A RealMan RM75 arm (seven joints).
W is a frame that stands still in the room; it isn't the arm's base.
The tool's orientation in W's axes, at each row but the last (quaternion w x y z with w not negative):
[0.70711 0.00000 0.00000 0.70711]
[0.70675 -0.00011 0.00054 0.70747]
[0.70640 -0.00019 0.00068 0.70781]
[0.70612 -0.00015 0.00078 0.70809]
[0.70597 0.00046 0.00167 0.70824]
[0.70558 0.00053 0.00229 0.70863]
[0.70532 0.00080 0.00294 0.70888]
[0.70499 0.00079 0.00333 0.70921]
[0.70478 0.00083 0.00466 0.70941]
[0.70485 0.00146 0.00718 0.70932]
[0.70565 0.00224 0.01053 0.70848]
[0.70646 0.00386 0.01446 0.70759]
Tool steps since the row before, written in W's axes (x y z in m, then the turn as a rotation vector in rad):
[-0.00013 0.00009 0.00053 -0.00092 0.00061 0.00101]
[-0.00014 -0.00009 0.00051 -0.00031 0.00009 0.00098]
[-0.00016 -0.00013 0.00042 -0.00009 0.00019 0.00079]
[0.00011 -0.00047 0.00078 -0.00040 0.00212 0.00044]
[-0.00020 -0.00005 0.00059 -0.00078 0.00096 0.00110]
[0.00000 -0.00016 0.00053 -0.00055 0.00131 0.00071]
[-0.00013 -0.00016 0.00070 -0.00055 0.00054 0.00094]
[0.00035 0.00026 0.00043 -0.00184 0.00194 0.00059]
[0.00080 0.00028 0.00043 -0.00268 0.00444 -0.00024]
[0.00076 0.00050 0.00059 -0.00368 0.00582 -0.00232]
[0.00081 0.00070 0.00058 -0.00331 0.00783 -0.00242]
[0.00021 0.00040 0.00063 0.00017 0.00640 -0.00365]
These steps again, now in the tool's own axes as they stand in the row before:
[0.00009 0.00013 0.00053 0.00061 0.00092 0.00101]
[-0.00009 0.00014 0.00051 0.00009 0.00031 0.00098]
[-0.00013 0.00016 0.00042 0.00019 0.00009 0.00079]
[-0.00047 -0.00011 0.00078 0.00212 0.00039 0.00044]
[-0.00005 0.00020 0.00059 0.00096 0.00078 0.00110]
[-0.00016 0.00000 0.00053 0.00131 0.00055 0.00071]
[-0.00016 0.00013 0.00070 0.00054 0.00055 0.00094]
[0.00026 -0.00035 0.00043 0.00195 0.00183 0.00059]
[0.00027 -0.00080 0.00044 0.00446 0.00265 -0.00024]
[0.00049 -0.00076 0.00060 0.00586 0.00361 -0.00232]
[0.00069 -0.00080 0.00060 0.00787 0.00324 -0.00239]
[0.00039 -0.00019 0.00064 0.00645 -0.00027 -0.00355]

